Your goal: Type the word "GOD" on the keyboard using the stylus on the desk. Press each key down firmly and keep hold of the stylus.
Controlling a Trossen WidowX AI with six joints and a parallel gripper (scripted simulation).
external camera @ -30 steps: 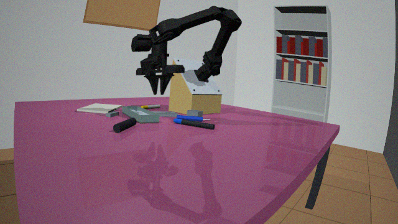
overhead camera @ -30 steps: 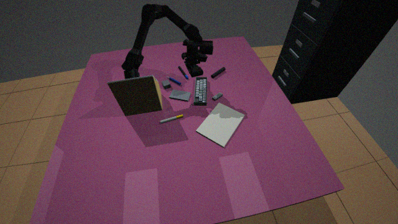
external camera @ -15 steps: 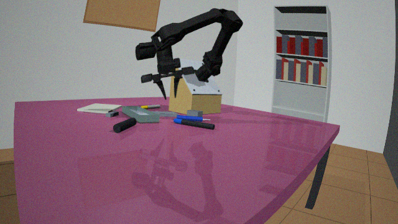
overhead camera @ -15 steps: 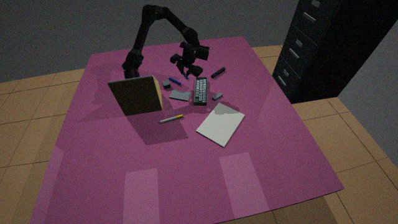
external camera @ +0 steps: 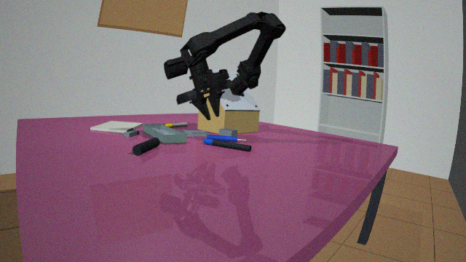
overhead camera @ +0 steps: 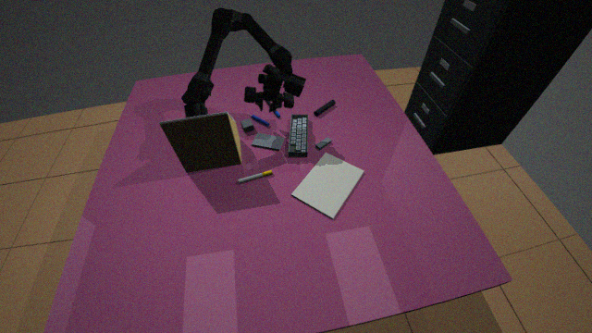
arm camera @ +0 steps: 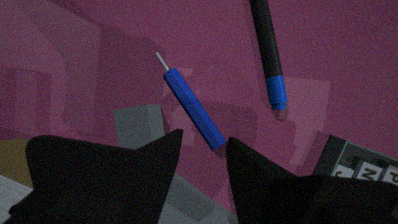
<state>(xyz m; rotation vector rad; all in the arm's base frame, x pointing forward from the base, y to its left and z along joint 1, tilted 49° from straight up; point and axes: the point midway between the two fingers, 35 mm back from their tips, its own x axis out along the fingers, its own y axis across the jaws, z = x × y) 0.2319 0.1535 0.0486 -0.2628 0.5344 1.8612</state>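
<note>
My gripper tip is 5 cm past the blue stylus, 4 cm to the right of it and 6 cm above it. From my gripper tip the other things lie so: grey pad 11 cm to the right, 6 cm below; blue-capped black marker 4 cm ahead, 7 cm to the left, 6 cm below; thin grey tip 7 cm behind, 6 cm to the left, 6 cm below.
</note>
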